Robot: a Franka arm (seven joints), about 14 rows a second.
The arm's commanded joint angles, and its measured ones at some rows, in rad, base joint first. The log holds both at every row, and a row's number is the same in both.
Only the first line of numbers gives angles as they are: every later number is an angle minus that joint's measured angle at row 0.
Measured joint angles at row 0:
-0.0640 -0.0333 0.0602 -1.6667 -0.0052 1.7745 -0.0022
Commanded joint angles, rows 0 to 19:
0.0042 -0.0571 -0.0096 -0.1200 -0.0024 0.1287 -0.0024
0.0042 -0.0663 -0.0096 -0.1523 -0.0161 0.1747 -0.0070
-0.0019 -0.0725 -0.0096 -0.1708 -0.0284 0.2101 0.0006
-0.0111 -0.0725 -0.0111 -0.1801 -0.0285 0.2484 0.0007
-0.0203 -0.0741 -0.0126 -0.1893 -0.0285 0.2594 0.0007
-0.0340 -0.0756 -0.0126 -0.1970 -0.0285 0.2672 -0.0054
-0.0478 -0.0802 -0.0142 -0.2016 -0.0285 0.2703 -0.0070
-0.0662 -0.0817 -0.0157 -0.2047 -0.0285 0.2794 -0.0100
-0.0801 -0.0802 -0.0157 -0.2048 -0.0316 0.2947 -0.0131
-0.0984 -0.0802 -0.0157 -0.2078 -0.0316 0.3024 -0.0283
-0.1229 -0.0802 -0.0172 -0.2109 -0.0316 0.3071 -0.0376
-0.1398 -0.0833 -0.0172 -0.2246 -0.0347 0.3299 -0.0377
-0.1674 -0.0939 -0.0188 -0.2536 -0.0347 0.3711 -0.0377
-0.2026 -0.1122 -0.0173 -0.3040 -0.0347 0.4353 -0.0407
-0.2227 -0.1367 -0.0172 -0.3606 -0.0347 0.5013 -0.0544
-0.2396 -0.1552 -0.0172 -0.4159 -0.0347 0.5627 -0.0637
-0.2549 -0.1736 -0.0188 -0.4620 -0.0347 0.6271 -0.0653
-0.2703 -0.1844 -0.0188 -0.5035 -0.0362 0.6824 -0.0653
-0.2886 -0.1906 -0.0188 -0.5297 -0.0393 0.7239 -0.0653
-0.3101 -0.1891 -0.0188 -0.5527 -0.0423 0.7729 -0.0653
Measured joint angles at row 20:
-0.2685 -0.1354 -0.0317 -0.4588 -0.0269 0.6812 -0.0606
